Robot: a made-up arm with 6 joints.
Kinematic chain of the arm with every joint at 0, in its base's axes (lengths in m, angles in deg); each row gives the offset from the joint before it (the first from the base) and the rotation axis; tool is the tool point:
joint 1: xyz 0 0 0.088 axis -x
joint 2: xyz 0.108 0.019 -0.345 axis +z
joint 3: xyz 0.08 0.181 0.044 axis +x
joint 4: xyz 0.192 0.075 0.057 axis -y
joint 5: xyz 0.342 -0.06 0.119 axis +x
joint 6: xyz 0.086 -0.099 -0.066 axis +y
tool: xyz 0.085 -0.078 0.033
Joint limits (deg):
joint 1: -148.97..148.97
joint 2: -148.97..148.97
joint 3: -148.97..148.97
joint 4: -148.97..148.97
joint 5: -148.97..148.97
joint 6: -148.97..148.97
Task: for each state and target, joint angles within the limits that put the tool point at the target. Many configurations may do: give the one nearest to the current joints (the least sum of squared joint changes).
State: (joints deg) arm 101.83 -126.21 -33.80 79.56 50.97 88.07
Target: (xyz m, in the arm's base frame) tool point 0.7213 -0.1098 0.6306
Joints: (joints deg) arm 97.70 -96.74 -66.92 78.22 67.78 82.00
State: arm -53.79 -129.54 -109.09 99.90 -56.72 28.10
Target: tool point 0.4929 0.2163 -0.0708
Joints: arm -15.08 -118.68 -88.18 148.97 -76.19 19.46
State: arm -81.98 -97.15 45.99 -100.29 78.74 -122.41
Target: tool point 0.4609 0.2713 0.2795
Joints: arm -109.11 -77.40 67.64 -130.10 94.23 -131.04
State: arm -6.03 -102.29 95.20 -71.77 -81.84 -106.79
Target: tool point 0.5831 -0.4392 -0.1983
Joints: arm -17.80 -92.86 113.48 -99.84 -90.83 -108.41
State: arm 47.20 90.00 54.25 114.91 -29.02 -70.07
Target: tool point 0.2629 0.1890 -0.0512
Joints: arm 45.68 112.77 34.54 81.14 -20.27 -69.93
